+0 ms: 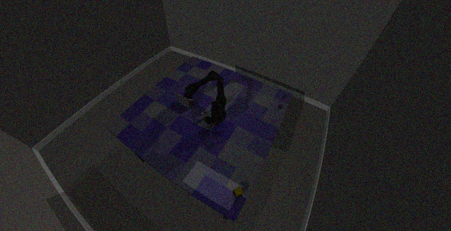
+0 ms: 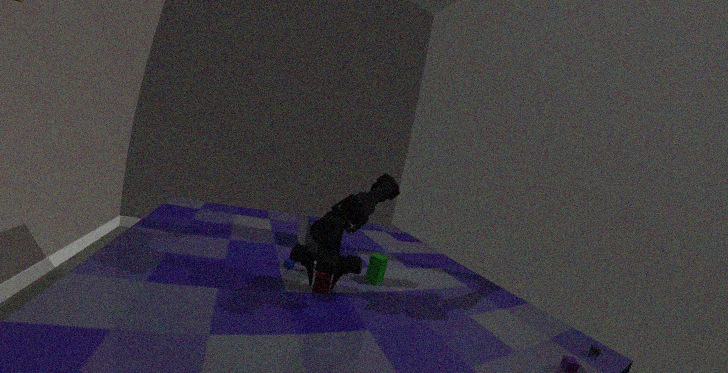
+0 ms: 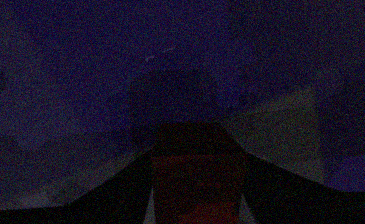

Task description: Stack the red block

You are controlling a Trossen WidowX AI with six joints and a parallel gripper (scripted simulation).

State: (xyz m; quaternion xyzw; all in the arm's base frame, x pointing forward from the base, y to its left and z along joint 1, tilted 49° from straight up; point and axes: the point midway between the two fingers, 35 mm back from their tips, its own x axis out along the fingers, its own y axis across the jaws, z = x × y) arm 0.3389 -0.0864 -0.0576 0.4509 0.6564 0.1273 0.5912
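Now: the tiny white piece 140 mm behind my gripper tip and 30 mm to the left of it. Also, from my gripper tip: yellow block: 390 mm ahead, 460 mm to the right, 20 mm above; small blue block: 140 mm behind, 50 mm to the right, 10 mm above; red block: 10 mm above.
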